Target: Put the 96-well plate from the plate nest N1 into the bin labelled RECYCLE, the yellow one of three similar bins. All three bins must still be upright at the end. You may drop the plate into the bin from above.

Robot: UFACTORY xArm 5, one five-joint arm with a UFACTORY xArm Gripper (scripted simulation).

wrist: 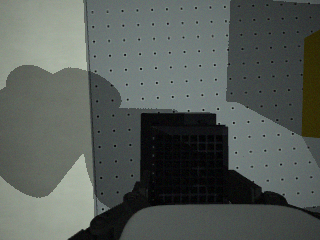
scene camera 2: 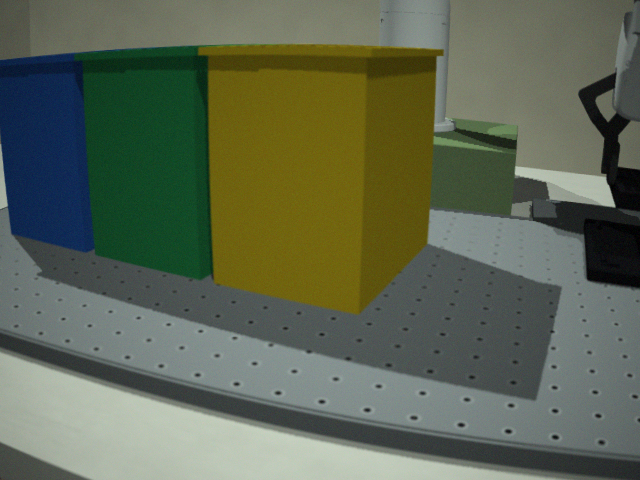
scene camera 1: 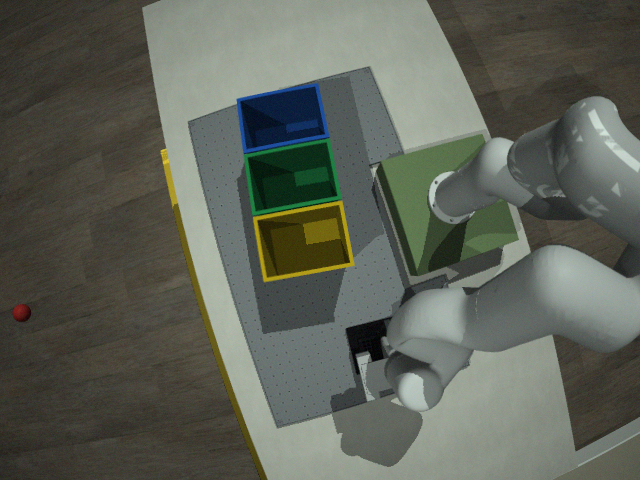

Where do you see a yellow recycle bin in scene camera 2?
320, 157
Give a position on a green bin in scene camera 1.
At 298, 173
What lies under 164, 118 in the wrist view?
A plate nest N1.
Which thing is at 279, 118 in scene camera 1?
A blue bin.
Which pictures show the blue bin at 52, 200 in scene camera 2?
Scene camera 2 and scene camera 1 only.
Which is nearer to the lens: the blue bin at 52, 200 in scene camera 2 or the green bin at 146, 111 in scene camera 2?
The green bin.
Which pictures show the green bin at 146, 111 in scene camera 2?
Scene camera 2 and scene camera 1 only.
